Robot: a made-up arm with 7 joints.
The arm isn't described. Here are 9 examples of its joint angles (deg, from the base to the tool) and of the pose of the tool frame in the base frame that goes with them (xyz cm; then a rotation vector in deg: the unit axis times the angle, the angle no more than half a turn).
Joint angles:
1: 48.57 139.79 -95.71 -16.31 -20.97 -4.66 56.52
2: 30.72 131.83 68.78 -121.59 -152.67 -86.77 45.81
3: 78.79 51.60 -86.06 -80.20 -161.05 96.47 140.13
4: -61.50 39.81 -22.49 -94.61 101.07 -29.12 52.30
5: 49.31 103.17 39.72 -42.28 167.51 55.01 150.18
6: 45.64 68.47 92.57 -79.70 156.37 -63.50 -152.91
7: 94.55 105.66 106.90 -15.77 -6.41 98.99 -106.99
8: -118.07 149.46 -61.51 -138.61 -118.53 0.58 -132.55
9: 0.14 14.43 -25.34 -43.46 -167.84 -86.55 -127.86
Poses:
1: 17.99 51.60 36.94 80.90 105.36 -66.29
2: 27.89 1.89 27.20 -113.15 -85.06 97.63
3: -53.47 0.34 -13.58 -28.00 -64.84 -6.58
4: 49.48 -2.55 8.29 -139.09 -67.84 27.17
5: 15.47 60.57 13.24 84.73 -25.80 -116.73
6: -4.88 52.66 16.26 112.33 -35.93 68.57
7: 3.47 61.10 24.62 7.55 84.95 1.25
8: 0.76 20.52 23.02 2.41 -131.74 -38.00
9: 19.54 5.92 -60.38 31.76 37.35 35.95
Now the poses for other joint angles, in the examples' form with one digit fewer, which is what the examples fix.
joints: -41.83 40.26 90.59 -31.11 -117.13 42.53 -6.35
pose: 35.6 48.6 -24.9 72.8 14.3 12.7
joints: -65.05 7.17 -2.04 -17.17 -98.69 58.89 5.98
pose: 61.6 -7.7 -22.3 105.4 -27.5 -44.1
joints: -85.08 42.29 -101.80 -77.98 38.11 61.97 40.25
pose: 53.4 -7.3 -14.6 40.2 -38.2 -41.1
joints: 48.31 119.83 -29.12 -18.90 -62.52 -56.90 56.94
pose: 10.6 61.9 19.8 27.8 62.2 -51.3
